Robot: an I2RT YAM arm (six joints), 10 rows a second.
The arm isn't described. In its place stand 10 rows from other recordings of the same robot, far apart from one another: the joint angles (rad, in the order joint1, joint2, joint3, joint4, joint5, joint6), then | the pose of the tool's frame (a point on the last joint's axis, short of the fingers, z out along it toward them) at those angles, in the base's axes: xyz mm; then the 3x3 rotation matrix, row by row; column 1 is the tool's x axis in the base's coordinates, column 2 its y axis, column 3 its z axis.
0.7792 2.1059 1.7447 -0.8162 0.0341 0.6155 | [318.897 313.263 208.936], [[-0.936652 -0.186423 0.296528], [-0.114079 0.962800 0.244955], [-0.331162 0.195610 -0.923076]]
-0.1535 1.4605 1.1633 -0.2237 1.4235 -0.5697 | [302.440 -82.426 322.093], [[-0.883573 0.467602 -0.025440], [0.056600 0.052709 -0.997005], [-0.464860 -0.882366 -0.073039]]
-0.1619 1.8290 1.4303 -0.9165 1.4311 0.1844 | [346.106 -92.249 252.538], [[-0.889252 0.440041 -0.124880], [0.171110 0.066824 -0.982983], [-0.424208 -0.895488 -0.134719]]
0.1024 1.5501 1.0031 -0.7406 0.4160 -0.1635 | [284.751 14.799 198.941], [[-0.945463 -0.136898 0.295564], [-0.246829 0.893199 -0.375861], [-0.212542 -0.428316 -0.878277]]
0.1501 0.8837 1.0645 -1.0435 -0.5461 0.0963 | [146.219 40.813 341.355], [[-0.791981 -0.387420 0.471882], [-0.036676 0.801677 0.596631], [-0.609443 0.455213 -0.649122]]
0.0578 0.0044 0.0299 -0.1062 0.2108 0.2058 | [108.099 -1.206 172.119], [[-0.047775 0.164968 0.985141], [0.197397 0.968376 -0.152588], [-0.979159 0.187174 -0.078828]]
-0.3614 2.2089 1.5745 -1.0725 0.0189 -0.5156 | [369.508 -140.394 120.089], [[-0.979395 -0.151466 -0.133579], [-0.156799 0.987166 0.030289], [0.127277 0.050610 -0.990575]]
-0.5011 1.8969 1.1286 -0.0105 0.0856 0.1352 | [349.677 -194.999 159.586], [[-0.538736 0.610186 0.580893], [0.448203 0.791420 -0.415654], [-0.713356 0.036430 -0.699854]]
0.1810 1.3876 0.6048 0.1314 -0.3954 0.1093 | [265.959 62.612 178.045], [[-0.643825 -0.399581 0.652552], [-0.015484 0.859445 0.510993], [-0.765016 0.318886 -0.559520]]
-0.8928 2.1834 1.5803 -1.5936 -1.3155 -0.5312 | [252.000 -257.988 172.687], [[-0.718022 0.218621 0.660794], [0.687611 0.075672 0.722125], [0.107868 0.972871 -0.204661]]
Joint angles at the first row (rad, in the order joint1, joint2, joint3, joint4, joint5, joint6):
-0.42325 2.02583 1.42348 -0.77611 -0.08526 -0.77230
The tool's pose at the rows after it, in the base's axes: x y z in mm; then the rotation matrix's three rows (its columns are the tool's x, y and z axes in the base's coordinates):
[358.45 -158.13 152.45], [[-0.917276 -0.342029 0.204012], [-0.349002 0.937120 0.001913], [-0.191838 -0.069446 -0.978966]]
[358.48 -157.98 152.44], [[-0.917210 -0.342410 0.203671], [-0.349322 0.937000 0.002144], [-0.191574 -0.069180 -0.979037]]
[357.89 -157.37 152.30], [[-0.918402 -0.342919 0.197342], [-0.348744 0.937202 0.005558], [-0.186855 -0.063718 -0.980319]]
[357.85 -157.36 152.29], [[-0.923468 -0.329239 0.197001], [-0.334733 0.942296 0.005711], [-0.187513 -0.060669 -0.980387]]
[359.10 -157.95 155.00], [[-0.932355 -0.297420 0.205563], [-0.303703 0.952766 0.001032], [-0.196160 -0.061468 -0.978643]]
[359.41 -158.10 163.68], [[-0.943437 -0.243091 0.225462], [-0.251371 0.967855 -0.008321], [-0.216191 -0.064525 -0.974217]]
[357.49 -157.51 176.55], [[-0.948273 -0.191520 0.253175], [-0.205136 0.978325 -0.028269], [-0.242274 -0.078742 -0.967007]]
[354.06 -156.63 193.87], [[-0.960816 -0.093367 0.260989], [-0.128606 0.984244 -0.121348], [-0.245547 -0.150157 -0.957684]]
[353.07 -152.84 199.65], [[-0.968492 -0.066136 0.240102], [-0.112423 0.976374 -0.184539], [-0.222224 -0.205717 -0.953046]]
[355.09 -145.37 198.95], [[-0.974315 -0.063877 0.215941], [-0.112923 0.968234 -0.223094], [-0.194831 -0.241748 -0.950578]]
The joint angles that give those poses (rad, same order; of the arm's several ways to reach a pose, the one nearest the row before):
-0.42324 2.02581 1.41812 -0.77611 -0.08564 -0.77191
-0.42286 2.02584 1.41816 -0.77650 -0.08564 -0.77191
-0.42209 2.02582 1.41814 -0.78375 -0.08602 -0.77114
-0.42211 2.02582 1.41813 -0.78412 -0.08602 -0.75628
-0.42211 2.02355 1.42540 -0.78375 -0.08526 -0.72271
-0.42210 2.00558 1.43337 -0.78717 -0.08488 -0.66624
-0.42211 1.97091 1.43340 -0.78755 -0.07801 -0.61552
-0.41599 1.92360 1.43342 -0.78872 0.00553 -0.53044
-0.40150 1.90720 1.43340 -0.79861 0.07611 -0.50450
-0.37670 1.90757 1.43150 -0.80549 0.12837 -0.48618

